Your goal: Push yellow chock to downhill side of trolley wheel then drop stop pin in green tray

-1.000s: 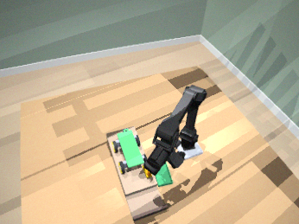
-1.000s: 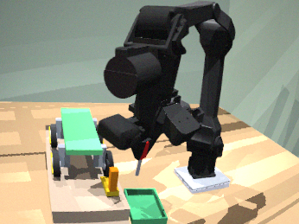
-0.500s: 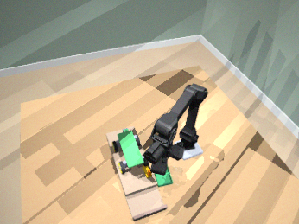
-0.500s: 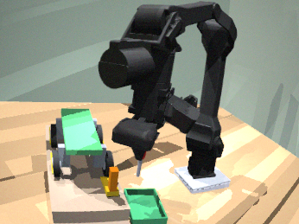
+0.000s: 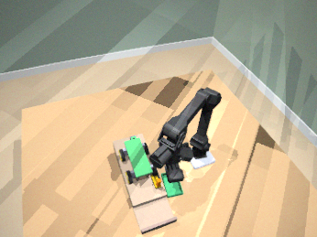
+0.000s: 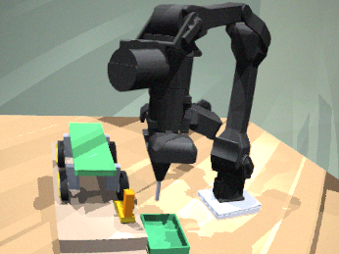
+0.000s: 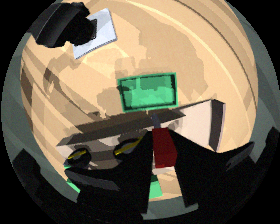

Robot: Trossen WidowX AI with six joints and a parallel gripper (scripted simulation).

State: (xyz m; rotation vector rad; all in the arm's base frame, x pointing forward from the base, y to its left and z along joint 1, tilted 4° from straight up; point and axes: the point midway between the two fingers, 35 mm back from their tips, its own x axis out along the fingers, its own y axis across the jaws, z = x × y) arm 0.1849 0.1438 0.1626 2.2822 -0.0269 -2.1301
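The chock is 5 cm ahead of my gripper tip, 1 cm to the left of it and 5 cm below it. From my gripper tip the other things lie so: trolley: 12 cm ahead, 9 cm to the right, 2 cm below; red-headed stop pin: right at my gripper tip.
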